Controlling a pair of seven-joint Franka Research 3 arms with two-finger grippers.
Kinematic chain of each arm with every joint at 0, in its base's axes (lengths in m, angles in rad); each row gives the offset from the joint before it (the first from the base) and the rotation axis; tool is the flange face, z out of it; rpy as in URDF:
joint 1: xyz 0 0 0.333 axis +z
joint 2: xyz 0 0 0 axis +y
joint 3: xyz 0 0 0.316 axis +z
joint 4: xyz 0.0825 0 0 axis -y
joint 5: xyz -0.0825 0 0.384 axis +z
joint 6: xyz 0 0 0 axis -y
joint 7: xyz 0.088 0 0 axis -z
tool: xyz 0 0 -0.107 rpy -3.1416 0 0
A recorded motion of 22 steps. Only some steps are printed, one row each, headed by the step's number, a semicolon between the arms.
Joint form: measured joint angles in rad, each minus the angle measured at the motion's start. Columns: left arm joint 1, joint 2, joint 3, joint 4, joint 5, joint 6, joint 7; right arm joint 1, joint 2, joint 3, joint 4, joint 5, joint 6, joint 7.
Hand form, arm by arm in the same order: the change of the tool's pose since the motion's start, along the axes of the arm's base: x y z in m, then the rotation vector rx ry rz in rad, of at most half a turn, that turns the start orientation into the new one. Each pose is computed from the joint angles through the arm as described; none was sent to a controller.
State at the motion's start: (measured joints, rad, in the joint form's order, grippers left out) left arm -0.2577 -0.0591 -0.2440 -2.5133 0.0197 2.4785 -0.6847; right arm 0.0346 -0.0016 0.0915 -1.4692 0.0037 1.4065 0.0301
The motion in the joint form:
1: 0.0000 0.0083 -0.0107 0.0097 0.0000 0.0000 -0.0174; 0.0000 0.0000 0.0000 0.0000 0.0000 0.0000 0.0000
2: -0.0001 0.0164 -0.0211 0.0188 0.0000 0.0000 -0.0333; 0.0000 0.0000 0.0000 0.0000 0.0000 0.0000 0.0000
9: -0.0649 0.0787 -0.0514 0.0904 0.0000 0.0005 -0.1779; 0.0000 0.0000 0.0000 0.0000 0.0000 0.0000 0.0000
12: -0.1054 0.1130 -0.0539 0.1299 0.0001 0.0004 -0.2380; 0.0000 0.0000 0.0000 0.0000 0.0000 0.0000 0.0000
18: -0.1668 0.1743 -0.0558 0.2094 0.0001 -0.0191 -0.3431; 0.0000 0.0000 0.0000 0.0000 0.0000 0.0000 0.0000
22: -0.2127 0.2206 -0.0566 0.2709 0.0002 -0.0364 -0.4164; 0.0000 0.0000 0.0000 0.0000 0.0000 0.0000 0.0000
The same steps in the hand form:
1: 0.0003 -0.0059 0.0001 -0.0026 -0.0008 0.0066; 0.0000 0.0000 0.0000 0.0000 0.0000 0.0000
2: 0.0004 -0.0117 0.0000 -0.0051 -0.0011 0.0119; 0.0000 0.0000 0.0000 0.0000 0.0000 0.0000
9: -0.0051 -0.0630 -0.0001 -0.0308 -0.0016 0.0611; 0.0000 0.0000 0.0000 0.0000 0.0000 0.0000
12: -0.0079 -0.0878 -0.0004 -0.0447 0.0007 0.0785; 0.0000 0.0000 0.0000 0.0000 0.0000 0.0000
18: -0.0107 -0.1274 0.0000 -0.0616 0.0147 0.1223; 0.0000 0.0000 0.0000 0.0000 0.0000 0.0000
22: -0.0145 -0.1570 0.0000 -0.0718 0.0273 0.1511; 0.0000 0.0000 0.0000 0.0000 0.0000 0.0000

